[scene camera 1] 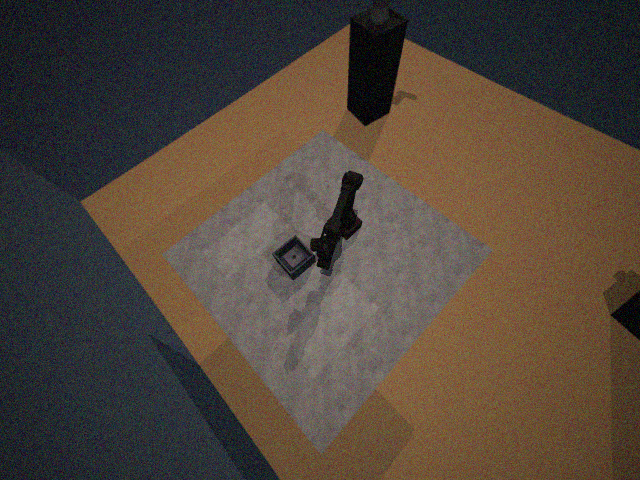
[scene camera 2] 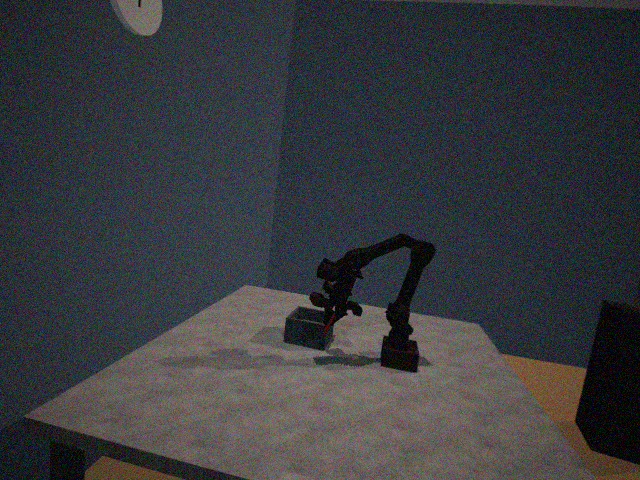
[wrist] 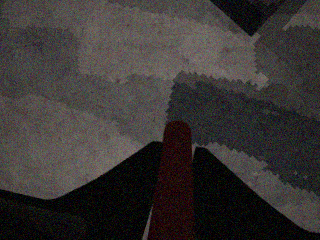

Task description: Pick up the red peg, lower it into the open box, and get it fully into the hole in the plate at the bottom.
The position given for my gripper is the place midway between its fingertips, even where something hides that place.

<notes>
In view: my gripper (scene camera 2: 327, 325) and a dark box (scene camera 2: 303, 333).
The dark box is seen too in scene camera 1 (scene camera 1: 294, 241). My gripper also shows in the wrist view (wrist: 177, 154).
</notes>
